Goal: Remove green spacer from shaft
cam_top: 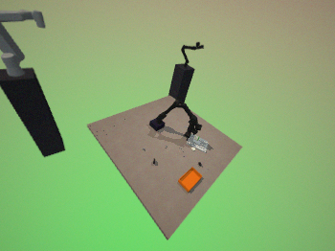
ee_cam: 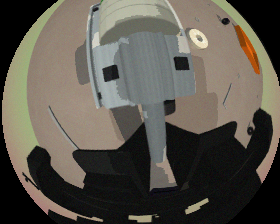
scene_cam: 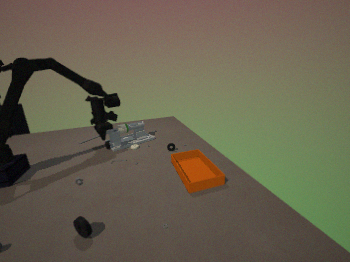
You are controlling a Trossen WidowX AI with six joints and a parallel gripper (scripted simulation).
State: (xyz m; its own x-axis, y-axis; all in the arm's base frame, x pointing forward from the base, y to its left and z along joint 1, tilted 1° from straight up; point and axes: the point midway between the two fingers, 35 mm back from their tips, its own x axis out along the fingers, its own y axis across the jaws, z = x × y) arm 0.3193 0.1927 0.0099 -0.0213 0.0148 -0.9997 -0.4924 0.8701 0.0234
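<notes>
Now: gripper tip 6 cm short of the grey shaft, 3 cm to the right of it and 3 cm below it. The rest, counted from my gripper tip: pale spacer (15 cm ahead, 3 cm to the right, 4 cm below); then green spacer (11 cm ahead, 6 cm to the left, 3 cm above); then orange tray (39 cm ahead, 31 cm to the right, 4 cm below).
</notes>
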